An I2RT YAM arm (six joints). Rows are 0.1 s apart.
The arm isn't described. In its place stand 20 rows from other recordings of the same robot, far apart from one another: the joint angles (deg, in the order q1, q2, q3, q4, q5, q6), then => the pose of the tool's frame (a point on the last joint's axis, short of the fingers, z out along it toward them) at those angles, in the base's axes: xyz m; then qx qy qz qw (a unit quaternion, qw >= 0).
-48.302 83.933 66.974 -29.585 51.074 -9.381 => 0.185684 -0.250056 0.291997 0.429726 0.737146 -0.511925 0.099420
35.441 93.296 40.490 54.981 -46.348 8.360 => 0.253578 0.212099 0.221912 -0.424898 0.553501 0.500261 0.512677
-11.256 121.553 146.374 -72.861 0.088 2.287 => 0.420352 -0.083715 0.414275 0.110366 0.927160 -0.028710 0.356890
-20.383 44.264 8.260 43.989 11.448 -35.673 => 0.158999 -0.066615 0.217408 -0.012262 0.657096 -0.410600 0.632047
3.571 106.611 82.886 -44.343 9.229 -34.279 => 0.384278 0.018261 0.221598 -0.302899 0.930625 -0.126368 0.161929
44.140 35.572 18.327 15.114 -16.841 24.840 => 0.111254 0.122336 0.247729 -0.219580 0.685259 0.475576 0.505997
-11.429 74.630 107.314 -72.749 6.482 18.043 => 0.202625 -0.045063 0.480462 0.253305 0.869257 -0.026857 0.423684
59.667 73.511 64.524 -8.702 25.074 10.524 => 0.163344 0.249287 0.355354 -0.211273 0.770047 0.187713 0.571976
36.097 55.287 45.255 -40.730 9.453 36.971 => 0.157281 0.107443 0.262405 0.034826 0.938505 0.136836 0.315075
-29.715 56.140 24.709 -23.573 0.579 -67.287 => 0.152768 -0.087604 0.166382 -0.305691 0.903398 -0.228384 0.195616
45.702 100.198 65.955 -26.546 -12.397 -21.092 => 0.243238 0.260217 0.190131 -0.552267 0.788188 0.155509 0.222662
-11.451 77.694 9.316 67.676 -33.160 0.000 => 0.213197 -0.023317 0.164513 -0.131513 0.698450 0.134801 0.690435
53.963 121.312 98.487 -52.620 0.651 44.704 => 0.255554 0.350576 0.193232 -0.079343 0.988750 0.092411 0.086822
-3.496 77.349 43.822 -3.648 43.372 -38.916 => 0.277130 -0.041424 0.225438 -0.096579 0.842788 -0.458054 0.265646
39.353 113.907 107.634 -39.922 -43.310 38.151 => 0.329564 0.301835 0.315621 -0.146691 0.860846 0.484028 0.056065
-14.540 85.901 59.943 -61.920 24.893 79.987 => 0.239791 -0.077673 0.217314 0.719806 0.659634 -0.171515 0.131703
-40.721 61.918 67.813 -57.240 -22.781 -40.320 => 0.160566 -0.120023 0.347847 -0.062127 0.925279 -0.069131 0.367722
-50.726 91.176 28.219 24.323 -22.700 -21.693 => 0.183901 -0.203189 0.119807 0.138908 0.876752 -0.107910 0.447622
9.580 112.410 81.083 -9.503 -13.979 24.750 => 0.435641 0.082248 0.210467 0.068955 0.901372 0.227599 0.361900
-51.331 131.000 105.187 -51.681 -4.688 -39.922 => 0.291930 -0.360136 0.153193 0.094291 0.988743 -0.049358 0.105167
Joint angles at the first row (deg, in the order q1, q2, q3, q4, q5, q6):
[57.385, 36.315, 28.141, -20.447, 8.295, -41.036]
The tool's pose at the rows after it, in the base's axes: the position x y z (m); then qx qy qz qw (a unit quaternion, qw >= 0):
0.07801 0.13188 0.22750 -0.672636 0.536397 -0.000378 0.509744
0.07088 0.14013 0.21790 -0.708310 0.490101 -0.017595 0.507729
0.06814 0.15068 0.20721 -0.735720 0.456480 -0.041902 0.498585
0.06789 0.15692 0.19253 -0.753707 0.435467 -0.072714 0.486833
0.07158 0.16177 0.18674 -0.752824 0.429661 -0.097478 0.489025
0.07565 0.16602 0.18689 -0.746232 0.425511 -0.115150 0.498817
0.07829 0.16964 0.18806 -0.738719 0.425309 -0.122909 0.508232
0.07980 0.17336 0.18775 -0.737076 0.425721 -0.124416 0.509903
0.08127 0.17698 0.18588 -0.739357 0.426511 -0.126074 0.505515
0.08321 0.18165 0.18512 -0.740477 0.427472 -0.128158 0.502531
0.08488 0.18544 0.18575 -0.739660 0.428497 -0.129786 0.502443
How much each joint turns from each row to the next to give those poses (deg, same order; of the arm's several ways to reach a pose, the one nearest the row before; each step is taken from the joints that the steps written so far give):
[4.046, -0.546, -3.235, 2.229, 0.505, -5.573]
[4.150, 1.464, -1.815, 2.864, 1.898, -4.701]
[2.865, 3.759, -1.266, 3.691, 2.318, -4.020]
[1.376, 3.477, -2.076, 4.024, 2.623, -3.454]
[-0.176, 2.798, -0.876, 4.177, 2.097, -2.055]
[-0.480, 1.899, -0.088, 3.605, 1.378, -1.661]
[-0.217, 1.379, 0.111, 2.688, 0.810, -0.546]
[0.020, 1.551, 0.306, 1.485, 0.239, -0.022]
[0.001, 1.790, 0.370, 0.829, 0.132, 0.000]
[-0.002, 2.012, 0.679, 0.941, 0.216, -0.001]
[-0.020, 1.401, 0.677, 0.723, 0.220, 0.023]

